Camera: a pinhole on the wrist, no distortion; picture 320 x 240 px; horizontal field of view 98.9 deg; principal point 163.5 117.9 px. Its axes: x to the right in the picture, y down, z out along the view. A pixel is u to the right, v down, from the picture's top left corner.
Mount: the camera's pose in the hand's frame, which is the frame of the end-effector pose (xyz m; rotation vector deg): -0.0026 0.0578 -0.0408 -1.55 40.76 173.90
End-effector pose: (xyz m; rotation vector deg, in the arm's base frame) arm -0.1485 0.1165 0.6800 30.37 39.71 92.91
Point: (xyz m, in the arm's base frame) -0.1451 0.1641 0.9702
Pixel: 144.7 113.1
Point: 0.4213 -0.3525 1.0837
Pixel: 306.3 229.5
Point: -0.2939 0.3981 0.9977
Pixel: 27.1 55.7
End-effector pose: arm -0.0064 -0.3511 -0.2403 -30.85 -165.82 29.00
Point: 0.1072 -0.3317 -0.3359
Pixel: 297.5 145.3
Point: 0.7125 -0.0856 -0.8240
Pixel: 305.2 31.9
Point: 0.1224 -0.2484 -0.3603
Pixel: 251.8 58.6
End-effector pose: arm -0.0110 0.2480 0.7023 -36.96 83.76 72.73
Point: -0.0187 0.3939 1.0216
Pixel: 310.0 119.4
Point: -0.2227 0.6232 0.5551
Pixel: 48.4 101.6
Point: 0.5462 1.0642 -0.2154
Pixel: outside the picture
